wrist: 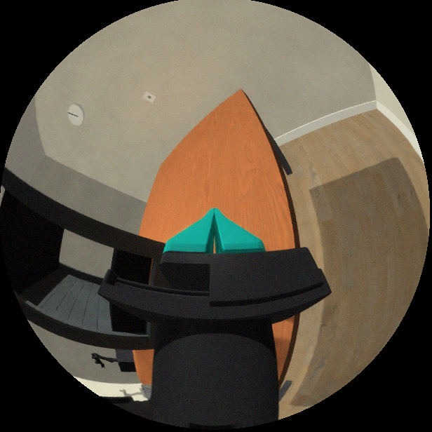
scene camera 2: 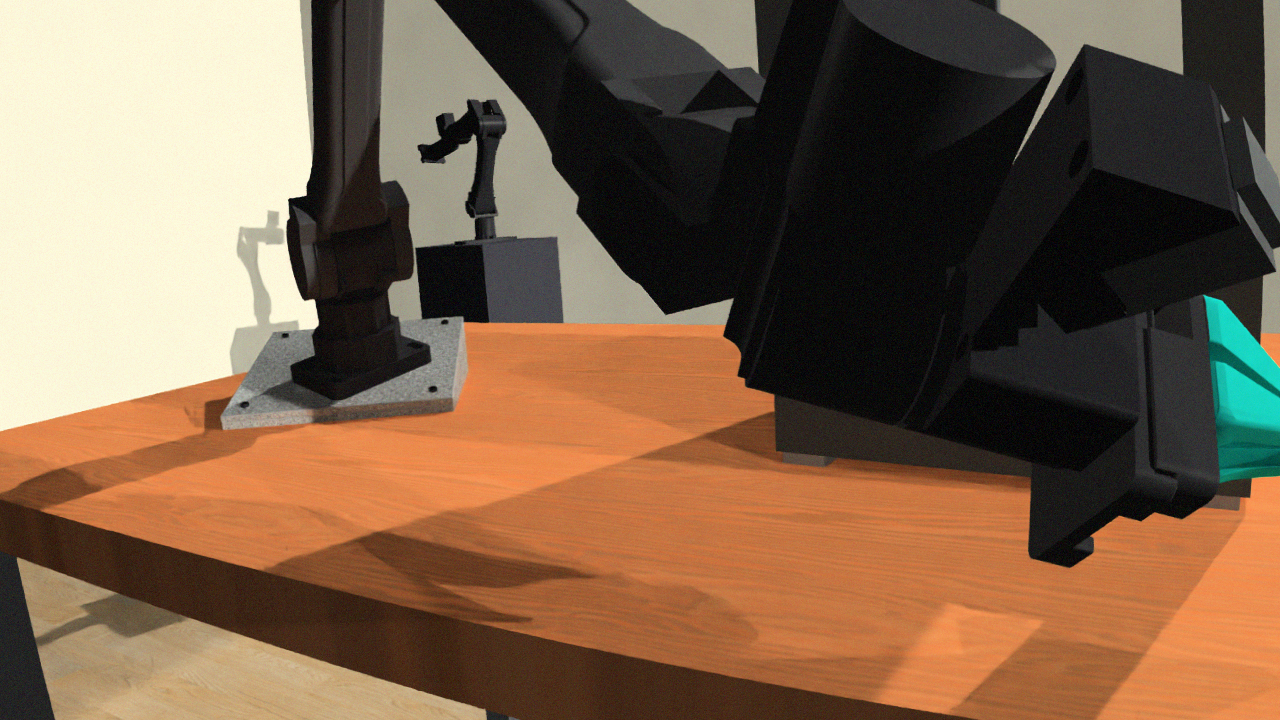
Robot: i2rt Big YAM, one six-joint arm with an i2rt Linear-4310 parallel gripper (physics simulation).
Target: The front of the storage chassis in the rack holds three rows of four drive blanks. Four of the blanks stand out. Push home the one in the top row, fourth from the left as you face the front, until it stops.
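Where they show: arm's base, link origin: (scene camera 2: pixel 362 370).
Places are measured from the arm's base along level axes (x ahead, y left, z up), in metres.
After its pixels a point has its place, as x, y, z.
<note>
My gripper (wrist: pixel 214 213) is shut and empty, its two teal fingers meeting at the tips. In scene camera 2 a teal finger (scene camera 2: pixel 1248 407) {0.773, -0.227, 0.081} shows at the right edge, its tip cut off, in front of the rack's side. The dark rack (scene camera 2: pixel 832 436) {0.514, 0.003, -0.011} (wrist: pixel 80 215) stands behind the arm in scene camera 2 and to the left of the gripper in the wrist view. The arm covers much of it. A black block inside the rack (wrist: pixel 131 315) may be part of the storage chassis. The chassis front and the drive blanks cannot be made out in either view.
The wooden table (scene camera 2: pixel 537 501) {0.383, -0.140, -0.033} (wrist: pixel 210 160) lies under the rack and the gripper. My arm's grey base plate (scene camera 2: pixel 268 398) {-0.025, -0.095, -0.012} is at the table's left. A small dark arm (scene camera 2: pixel 486 161) stands on a pedestal (scene camera 2: pixel 523 282) beyond the table.
</note>
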